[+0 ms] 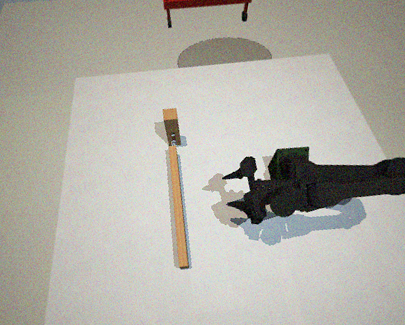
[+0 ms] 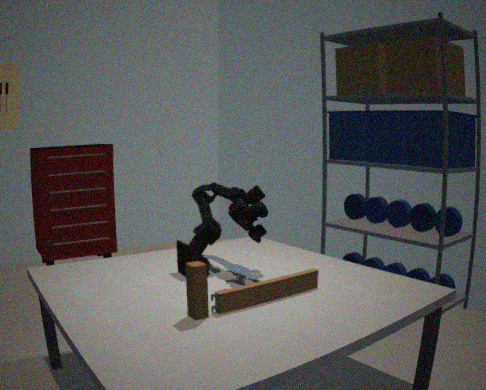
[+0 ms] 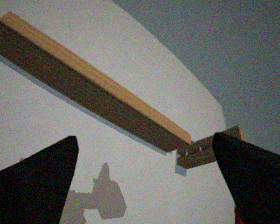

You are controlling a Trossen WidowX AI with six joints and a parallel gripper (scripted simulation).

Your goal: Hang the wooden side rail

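Now: gripper tip 110 mm short of the headboard post, 340 mm to the left of it and 110 mm above it.
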